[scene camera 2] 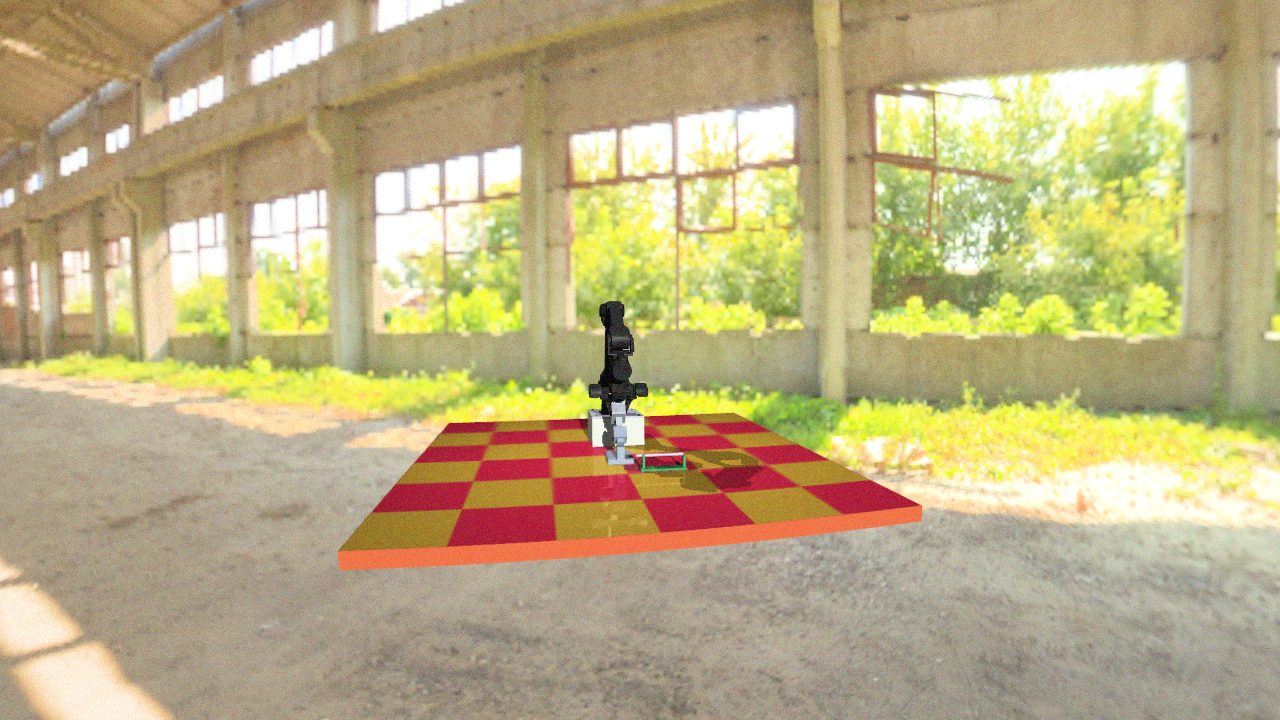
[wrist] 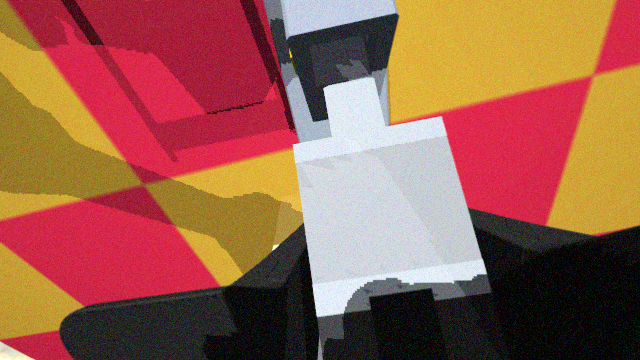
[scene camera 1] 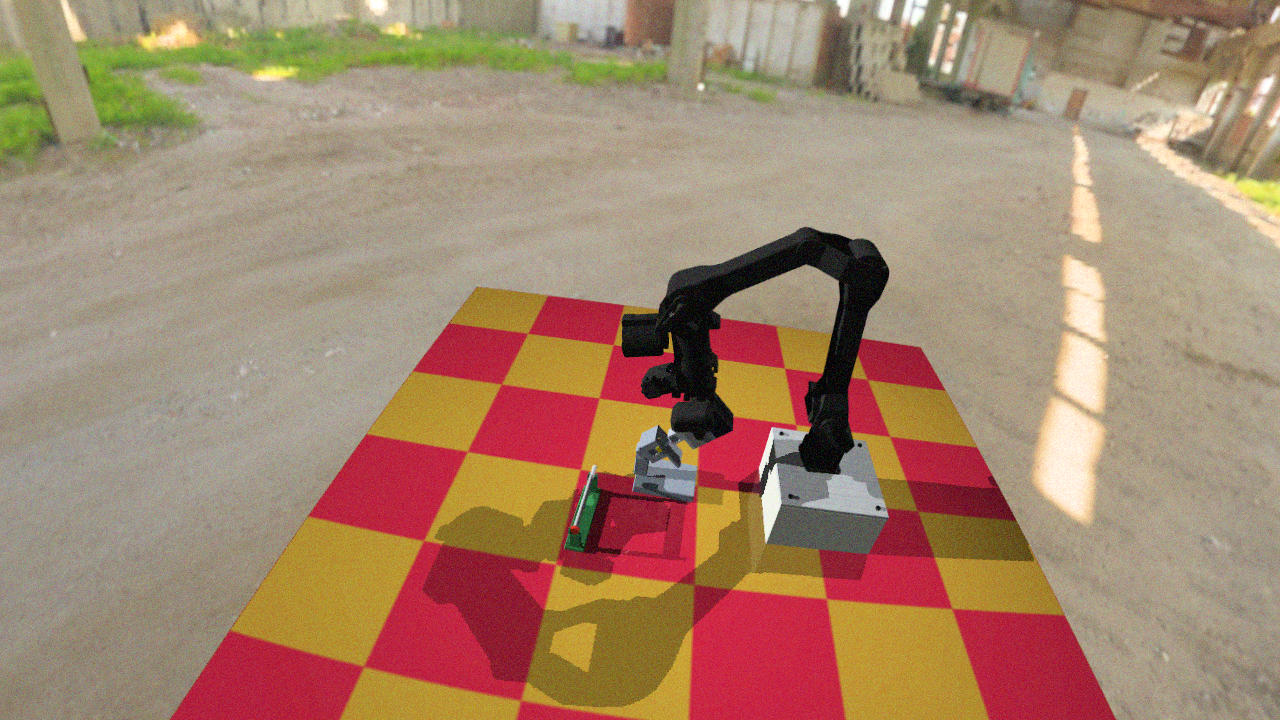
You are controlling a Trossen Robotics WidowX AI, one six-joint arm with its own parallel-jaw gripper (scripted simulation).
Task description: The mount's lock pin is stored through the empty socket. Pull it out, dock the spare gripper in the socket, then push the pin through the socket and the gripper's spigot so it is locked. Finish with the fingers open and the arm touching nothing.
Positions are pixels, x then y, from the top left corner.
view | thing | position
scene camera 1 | my gripper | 700, 430
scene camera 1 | spare gripper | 723, 418
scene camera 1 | green cradle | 576, 543
